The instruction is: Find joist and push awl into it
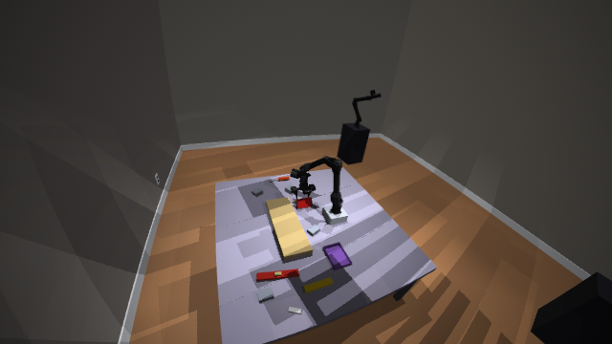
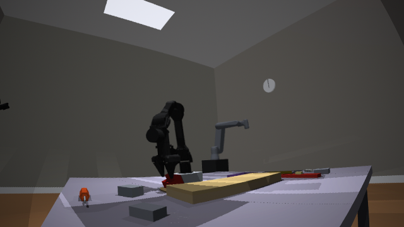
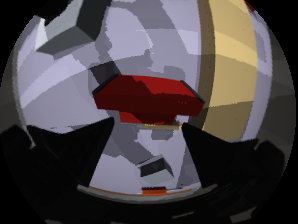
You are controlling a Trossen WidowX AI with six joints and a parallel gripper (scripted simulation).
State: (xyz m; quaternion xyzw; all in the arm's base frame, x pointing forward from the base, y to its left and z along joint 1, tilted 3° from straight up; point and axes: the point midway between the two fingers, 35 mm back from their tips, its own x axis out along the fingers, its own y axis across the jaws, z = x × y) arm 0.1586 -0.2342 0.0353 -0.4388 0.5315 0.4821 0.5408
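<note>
My gripper tip is 10 mm short of the red stud finder, 10 mm to the right of it and 30 mm above it. Round my gripper tip: orange-handled tool: 80 mm ahead, 360 mm to the right, 40 mm below; then awl: 10 mm behind, 30 mm to the right, 50 mm below; then purple tray: 30 mm ahead, 530 mm to the left, 40 mm below.
</note>
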